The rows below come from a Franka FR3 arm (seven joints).
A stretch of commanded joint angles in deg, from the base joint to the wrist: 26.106 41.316 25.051 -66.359 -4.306 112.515 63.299; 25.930 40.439 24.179 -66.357 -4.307 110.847 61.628; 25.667 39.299 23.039 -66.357 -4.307 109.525 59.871; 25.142 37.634 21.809 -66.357 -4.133 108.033 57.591; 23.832 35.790 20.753 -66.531 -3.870 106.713 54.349; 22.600 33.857 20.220 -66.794 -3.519 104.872 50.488; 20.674 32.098 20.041 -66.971 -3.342 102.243 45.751; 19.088 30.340 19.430 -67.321 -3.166 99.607 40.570; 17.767 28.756 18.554 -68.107 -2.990 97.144 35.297; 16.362 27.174 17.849 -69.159 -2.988 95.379 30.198; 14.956 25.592 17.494 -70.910 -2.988 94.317 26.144; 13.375 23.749 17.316 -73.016 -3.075 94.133 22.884; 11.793 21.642 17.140 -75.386 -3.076 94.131 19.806; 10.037 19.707 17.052 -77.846 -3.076 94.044 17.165
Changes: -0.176 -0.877 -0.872 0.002 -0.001 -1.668 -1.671; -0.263 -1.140 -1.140 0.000 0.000 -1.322 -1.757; -0.525 -1.665 -1.230 0.000 0.174 -1.492 -2.280; -1.310 -1.844 -1.056 -0.174 0.263 -1.320 -3.242; -1.232 -1.933 -0.533 -0.263 0.351 -1.841 -3.861; -1.926 -1.759 -0.179 -0.177 0.177 -2.629 -4.737; -1.586 -1.758 -0.611 -0.350 0.176 -2.636 -5.181; -1.321 -1.584 -0.876 -0.786 0.176 -2.463 -5.273; -1.405 -1.582 -0.705 -1.052 0.002 -1.765 -5.099; -1.406 -1.582 -0.355 -1.751 0.000 -1.062 -4.054; -1.581 -1.843 -0.178 -2.106 -0.087 -0.184 -3.260; -1.582 -2.107 -0.176 -2.370 -0.001 -0.002 -3.078; -1.756 -1.935 -0.088 -2.460 0.000 -0.087 -2.641
